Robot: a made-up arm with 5 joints. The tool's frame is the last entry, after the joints.
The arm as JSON. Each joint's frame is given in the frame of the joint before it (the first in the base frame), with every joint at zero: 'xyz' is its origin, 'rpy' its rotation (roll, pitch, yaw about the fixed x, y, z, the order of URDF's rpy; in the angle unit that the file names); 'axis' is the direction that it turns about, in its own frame. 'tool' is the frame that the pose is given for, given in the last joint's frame.
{
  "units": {
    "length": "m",
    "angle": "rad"
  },
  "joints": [
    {
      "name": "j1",
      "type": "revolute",
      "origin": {
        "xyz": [
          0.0,
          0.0,
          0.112
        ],
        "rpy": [
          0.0,
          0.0,
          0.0
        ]
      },
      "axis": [
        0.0,
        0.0,
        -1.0
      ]
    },
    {
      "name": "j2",
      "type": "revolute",
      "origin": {
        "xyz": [
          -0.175,
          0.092,
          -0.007
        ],
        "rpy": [
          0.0,
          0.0,
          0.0
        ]
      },
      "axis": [
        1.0,
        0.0,
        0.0
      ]
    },
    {
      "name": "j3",
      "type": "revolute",
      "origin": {
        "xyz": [
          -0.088,
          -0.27,
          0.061
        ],
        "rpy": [
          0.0,
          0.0,
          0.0
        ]
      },
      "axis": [
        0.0,
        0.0,
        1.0
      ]
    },
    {
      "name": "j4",
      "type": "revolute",
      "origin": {
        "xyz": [
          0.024,
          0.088,
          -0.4
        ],
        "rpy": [
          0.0,
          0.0,
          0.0
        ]
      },
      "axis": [
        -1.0,
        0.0,
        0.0
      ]
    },
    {
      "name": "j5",
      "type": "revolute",
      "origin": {
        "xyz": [
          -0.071,
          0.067,
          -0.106
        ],
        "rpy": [
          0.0,
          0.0,
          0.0
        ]
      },
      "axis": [
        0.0,
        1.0,
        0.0
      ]
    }
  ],
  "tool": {
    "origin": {
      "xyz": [
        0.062,
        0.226,
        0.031
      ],
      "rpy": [
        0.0,
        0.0,
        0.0
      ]
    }
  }
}
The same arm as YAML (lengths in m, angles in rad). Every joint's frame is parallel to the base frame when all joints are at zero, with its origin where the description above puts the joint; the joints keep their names.
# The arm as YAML. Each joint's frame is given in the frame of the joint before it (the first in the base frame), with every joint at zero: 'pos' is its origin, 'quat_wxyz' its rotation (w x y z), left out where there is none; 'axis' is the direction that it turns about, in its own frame. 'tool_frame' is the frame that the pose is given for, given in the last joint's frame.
length_unit: m
angle_unit: rad
joints:
  - joint: j1
    pos: [0.0, 0.0, 0.112]
    axis: [0.0, 0.0, -1.0]
  - joint: j2
    pos: [-0.175, 0.092, -0.007]
    axis: [1.0, 0.0, 0.0]
  - joint: j3
    pos: [-0.088, -0.27, 0.061]
    axis: [0.0, 0.0, 1.0]
  - joint: j4
    pos: [0.024, 0.088, -0.4]
    axis: [-1.0, 0.0, 0.0]
  - joint: j5
    pos: [-0.071, 0.067, -0.106]
    axis: [0.0, 1.0, 0.0]
tool_frame:
  pos: [0.062, 0.226, 0.031]

